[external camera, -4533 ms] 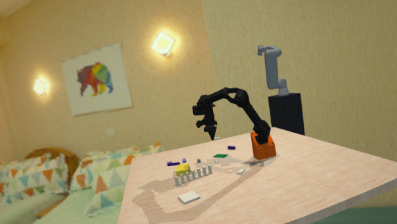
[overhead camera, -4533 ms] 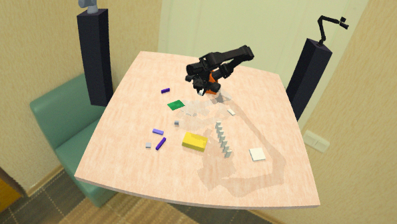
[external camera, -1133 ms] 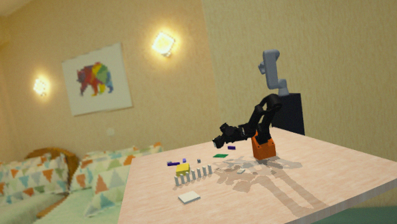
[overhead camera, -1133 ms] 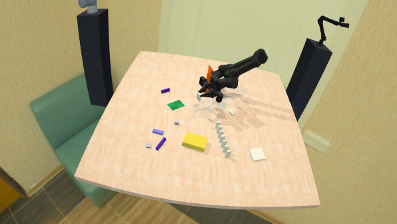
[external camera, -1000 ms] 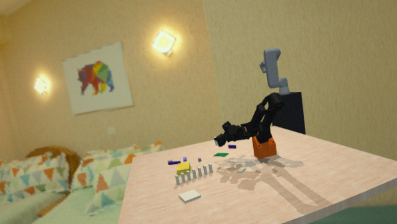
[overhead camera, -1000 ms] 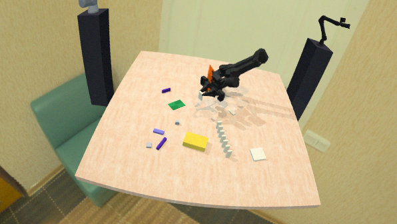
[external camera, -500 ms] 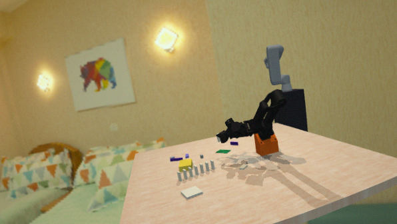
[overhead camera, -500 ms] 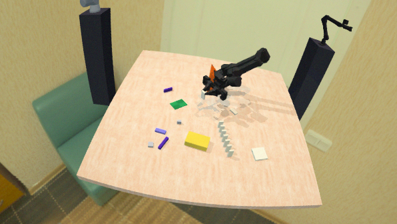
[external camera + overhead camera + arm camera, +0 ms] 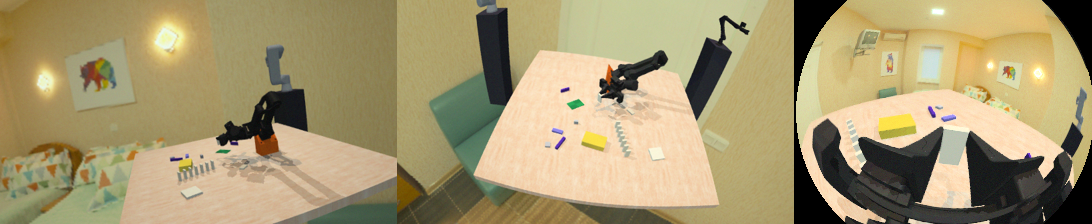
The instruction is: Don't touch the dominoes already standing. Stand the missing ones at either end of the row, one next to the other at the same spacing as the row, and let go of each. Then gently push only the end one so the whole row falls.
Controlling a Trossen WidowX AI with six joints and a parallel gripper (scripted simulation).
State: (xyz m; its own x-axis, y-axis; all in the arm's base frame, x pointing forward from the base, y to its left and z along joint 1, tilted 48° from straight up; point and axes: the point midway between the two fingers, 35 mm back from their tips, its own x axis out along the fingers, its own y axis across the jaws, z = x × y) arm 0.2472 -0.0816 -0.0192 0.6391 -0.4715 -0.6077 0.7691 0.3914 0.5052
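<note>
My gripper tip is now 14 cm above the green tile, 13 cm to the left of it and 7 cm past it. The rest, counted from my gripper tip: white flat tile (34 cm to the left, 27 cm ahead, 14 cm below); yellow block (22 cm ahead, 13 cm below, 1 cm to the right).
</note>
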